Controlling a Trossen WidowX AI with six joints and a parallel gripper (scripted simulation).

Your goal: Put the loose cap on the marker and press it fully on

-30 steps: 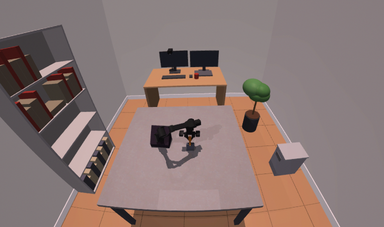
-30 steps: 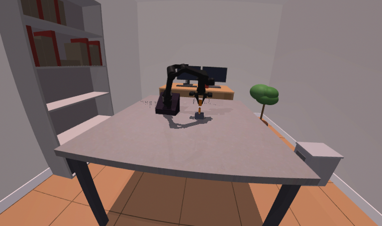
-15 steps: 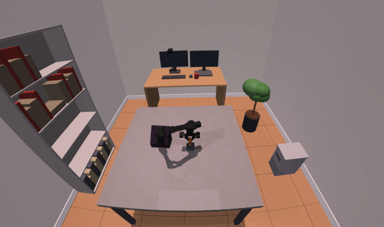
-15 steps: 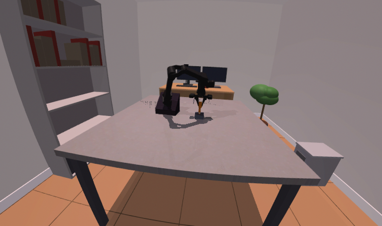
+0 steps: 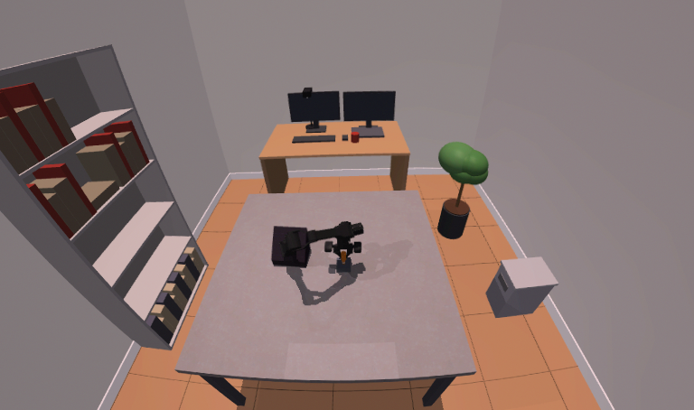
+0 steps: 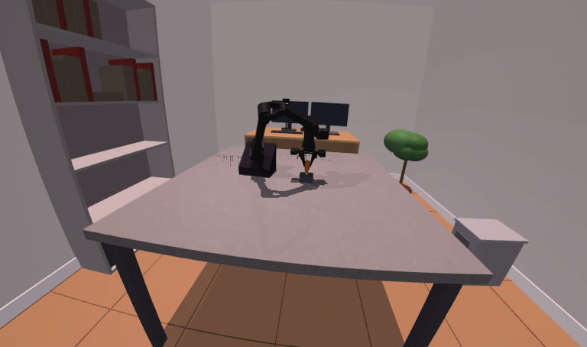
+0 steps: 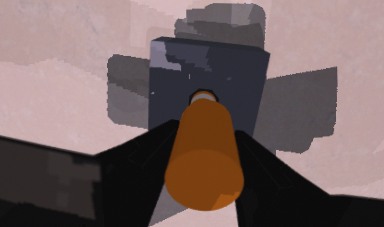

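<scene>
The orange cap is 10 mm above my gripper tip. From my gripper tip the other things lie so: holder block 60 mm below.
</scene>
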